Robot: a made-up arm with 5 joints.
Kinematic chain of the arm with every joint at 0, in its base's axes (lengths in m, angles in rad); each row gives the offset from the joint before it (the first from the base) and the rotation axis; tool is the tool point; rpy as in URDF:
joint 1: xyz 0 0 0.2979 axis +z
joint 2: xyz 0 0 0 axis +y
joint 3: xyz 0.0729 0 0.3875 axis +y
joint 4: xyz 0.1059 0 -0.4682 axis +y
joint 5: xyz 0.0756 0 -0.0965 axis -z
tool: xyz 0 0 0 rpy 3.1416 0 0
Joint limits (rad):
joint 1: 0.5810..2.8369
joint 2: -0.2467..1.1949
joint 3: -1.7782..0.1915
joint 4: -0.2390..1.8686
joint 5: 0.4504..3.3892
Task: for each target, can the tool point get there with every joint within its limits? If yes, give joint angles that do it. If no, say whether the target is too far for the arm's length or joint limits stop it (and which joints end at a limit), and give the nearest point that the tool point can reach.
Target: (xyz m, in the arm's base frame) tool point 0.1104 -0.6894 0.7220
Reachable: no: joint limits stop it (at a limit: joint 2, joint 3) | nearest point 0.0233 -0.1458 0.2611 | short by 0.718 m
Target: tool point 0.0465 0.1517 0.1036
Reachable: yes | joints 1.2734 0.0117 -0.0424 1.0191 1.7286
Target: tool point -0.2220 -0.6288 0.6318
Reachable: no: joint limits stop it (at a limit: joint 2, joint 3) | nearest point -0.0508 -0.1438 0.2549 | short by 0.638 m
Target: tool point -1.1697 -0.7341 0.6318
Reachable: no: too far | nearest point -0.8046 0.2530 0.6123 | short by 1.053 m
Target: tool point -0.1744 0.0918 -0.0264
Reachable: yes | joints 2.6573 0.7856 -0.5088 1.3771 2.3181
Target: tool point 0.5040 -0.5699 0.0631
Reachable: no: joint limits stop it (at a limit: joint 2, joint 3) | nearest point 0.1156 -0.1307 0.1620 | short by 0.595 m
